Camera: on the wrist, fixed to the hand. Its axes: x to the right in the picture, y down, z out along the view.
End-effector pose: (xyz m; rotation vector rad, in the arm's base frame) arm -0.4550 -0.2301 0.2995 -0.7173 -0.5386 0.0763
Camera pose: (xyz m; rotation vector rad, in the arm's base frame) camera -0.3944 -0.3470 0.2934 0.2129 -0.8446 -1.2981
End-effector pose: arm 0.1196 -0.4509 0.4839 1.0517 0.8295 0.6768
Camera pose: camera 0.0491 -0.4128 0.3793 0.3854 1.5571 -0.8082
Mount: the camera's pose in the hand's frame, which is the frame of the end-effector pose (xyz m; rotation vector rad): 0.0207 -0.0776 -0.1045 0.3725 0.0926 -1.5914
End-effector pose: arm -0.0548 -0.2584 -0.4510 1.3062 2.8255 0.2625
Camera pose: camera -0.1359 -0.3072 -0.3592 1.0970 -2.8449 0.2507
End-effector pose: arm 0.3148 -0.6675 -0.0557 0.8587 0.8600 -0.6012
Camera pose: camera 0.2259 -0.6233 -0.1424 0.3534 1.4677 -2.1552
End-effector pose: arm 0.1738 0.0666 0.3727 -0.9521 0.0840 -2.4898
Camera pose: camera 0.0616 0.1150 0.3233 0.4555 0.9155 2.0145
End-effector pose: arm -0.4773 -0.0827 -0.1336 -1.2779 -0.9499 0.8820
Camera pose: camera -0.3715 -0.1089 -0.0594 -0.0003 -1.2572 -0.2758
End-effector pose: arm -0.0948 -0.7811 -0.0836 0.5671 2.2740 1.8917
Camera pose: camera -0.1644 -0.8809 -0.1344 -1.0532 1.8865 0.6618
